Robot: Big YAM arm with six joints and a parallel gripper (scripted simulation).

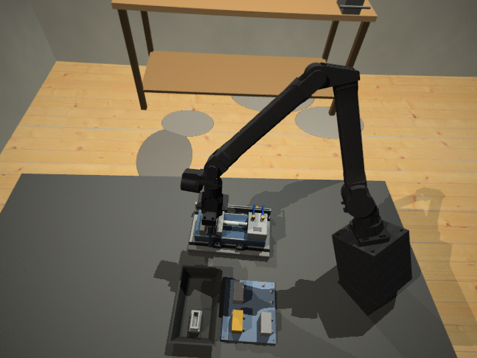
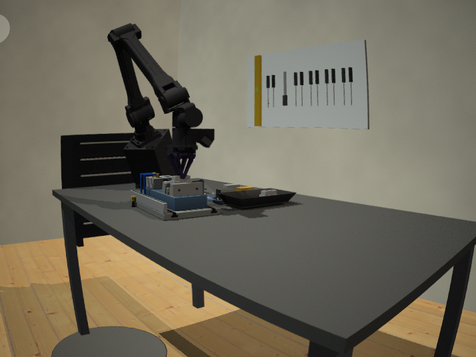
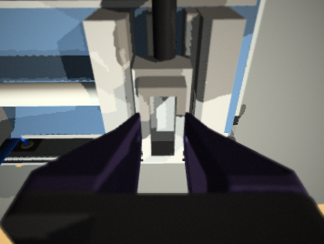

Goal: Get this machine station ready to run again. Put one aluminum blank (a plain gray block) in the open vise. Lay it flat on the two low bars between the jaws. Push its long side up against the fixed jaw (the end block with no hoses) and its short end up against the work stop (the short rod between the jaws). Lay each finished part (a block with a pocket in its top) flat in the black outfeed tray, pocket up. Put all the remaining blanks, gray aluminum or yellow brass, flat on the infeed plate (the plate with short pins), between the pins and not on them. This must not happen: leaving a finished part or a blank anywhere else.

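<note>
The moving jaw is 4 cm below my hand, 3 cm behind it and 1 cm to the left of it. The rest, counted from my hand: fixed jaw: 4 cm below, 3 cm ahead; work stop rod: 5 cm to the left, 3 cm below, 1 cm ahead; vise: 8 cm below, 7 cm behind, 1 cm to the left.
</note>
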